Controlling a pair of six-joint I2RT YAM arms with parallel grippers.
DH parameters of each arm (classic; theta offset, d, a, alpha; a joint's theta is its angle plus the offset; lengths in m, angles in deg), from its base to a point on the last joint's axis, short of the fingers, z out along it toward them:
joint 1: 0 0.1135 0.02 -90
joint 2: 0 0 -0.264 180
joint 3: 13.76 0 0.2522 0
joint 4: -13.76 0 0.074 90
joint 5: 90 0 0 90
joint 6: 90 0.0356 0 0
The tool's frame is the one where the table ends.
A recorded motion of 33 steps. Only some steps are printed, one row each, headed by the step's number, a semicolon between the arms.
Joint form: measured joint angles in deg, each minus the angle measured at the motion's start. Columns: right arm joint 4, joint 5, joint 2, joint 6, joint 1, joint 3; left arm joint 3, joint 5, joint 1, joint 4, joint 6, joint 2.
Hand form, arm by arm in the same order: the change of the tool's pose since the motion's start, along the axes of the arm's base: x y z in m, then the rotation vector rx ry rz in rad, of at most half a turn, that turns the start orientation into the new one. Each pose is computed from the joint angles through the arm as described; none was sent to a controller.
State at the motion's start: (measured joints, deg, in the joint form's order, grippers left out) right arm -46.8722 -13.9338 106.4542 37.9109 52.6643 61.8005; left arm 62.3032 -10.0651 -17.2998 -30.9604 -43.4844 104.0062
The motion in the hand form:
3: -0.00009 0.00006 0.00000 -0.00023 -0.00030 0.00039; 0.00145 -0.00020 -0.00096 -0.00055 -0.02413 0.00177
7: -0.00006 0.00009 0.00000 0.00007 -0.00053 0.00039; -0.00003 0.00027 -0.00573 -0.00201 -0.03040 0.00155
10: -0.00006 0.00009 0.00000 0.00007 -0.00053 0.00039; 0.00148 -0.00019 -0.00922 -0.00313 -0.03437 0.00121
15: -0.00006 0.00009 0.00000 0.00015 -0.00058 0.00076; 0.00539 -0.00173 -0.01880 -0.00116 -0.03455 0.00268
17: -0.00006 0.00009 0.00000 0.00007 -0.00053 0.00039; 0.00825 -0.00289 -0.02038 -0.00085 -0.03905 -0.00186
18: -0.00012 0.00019 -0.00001 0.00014 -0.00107 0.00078; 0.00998 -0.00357 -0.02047 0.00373 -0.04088 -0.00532
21: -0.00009 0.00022 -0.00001 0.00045 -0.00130 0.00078; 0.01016 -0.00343 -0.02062 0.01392 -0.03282 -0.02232
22: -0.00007 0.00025 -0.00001 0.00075 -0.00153 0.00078; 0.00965 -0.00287 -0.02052 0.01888 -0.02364 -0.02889
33: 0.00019 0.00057 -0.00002 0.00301 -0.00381 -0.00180; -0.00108 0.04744 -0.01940 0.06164 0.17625 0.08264
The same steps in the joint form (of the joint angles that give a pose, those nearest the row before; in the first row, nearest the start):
3: 0.00 0.02 0.00 0.00 0.02 0.00; -0.46 -0.39 0.00 1.79 0.02 0.00
7: 0.02 0.02 0.00 0.00 0.02 0.00; -1.62 -0.42 0.00 3.43 0.04 0.11
10: 0.02 0.02 0.00 0.00 0.02 0.00; -1.75 -0.41 0.00 4.44 0.07 0.74
15: 0.02 0.02 0.00 -0.02 0.02 0.00; -1.70 -0.57 -0.07 6.29 -0.04 2.69
17: 0.02 0.02 0.00 0.00 0.02 0.00; -1.22 -0.59 -0.11 6.80 0.20 3.39
18: 0.04 0.04 0.00 0.00 0.04 0.00; -0.79 -0.81 -0.15 6.77 0.44 3.74
21: 0.07 0.04 0.00 0.00 0.04 0.00; -0.55 -0.90 -0.13 6.27 1.53 3.89
22: 0.09 0.04 0.00 0.00 0.04 0.00; -0.44 -0.87 -0.07 5.66 1.99 3.89
33: 0.31 0.07 0.00 0.15 0.04 0.00; 0.15 -0.42 7.85 -7.06 3.30 3.15

